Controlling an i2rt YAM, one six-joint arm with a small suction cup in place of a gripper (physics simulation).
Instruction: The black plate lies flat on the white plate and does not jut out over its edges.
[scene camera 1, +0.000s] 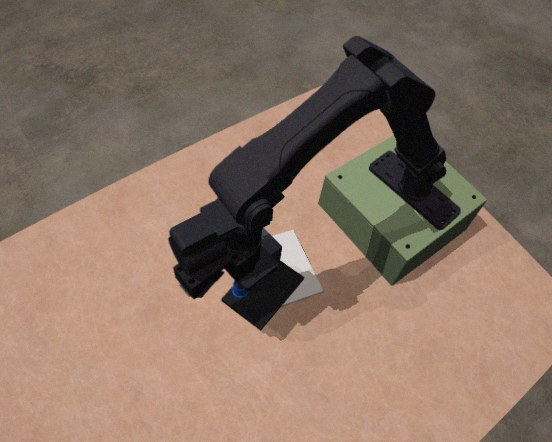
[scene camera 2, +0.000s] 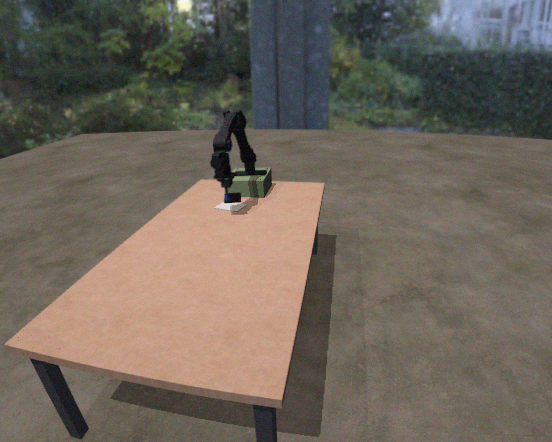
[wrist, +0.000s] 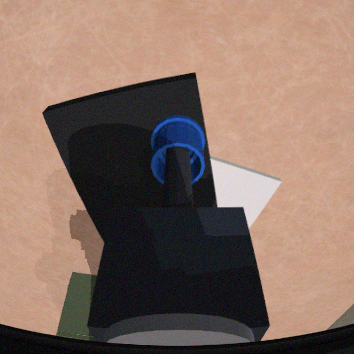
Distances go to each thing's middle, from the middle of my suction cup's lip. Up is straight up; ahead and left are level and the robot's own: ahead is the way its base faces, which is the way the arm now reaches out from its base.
I see my suction cup 12 cm past the white plate (scene camera 1: 293, 255), 2 cm to the left of it and 10 cm above it. From my suction cup the other things lie so: black plate (scene camera 1: 265, 299) (4 cm behind, 2 cm to the left, 1 cm below).
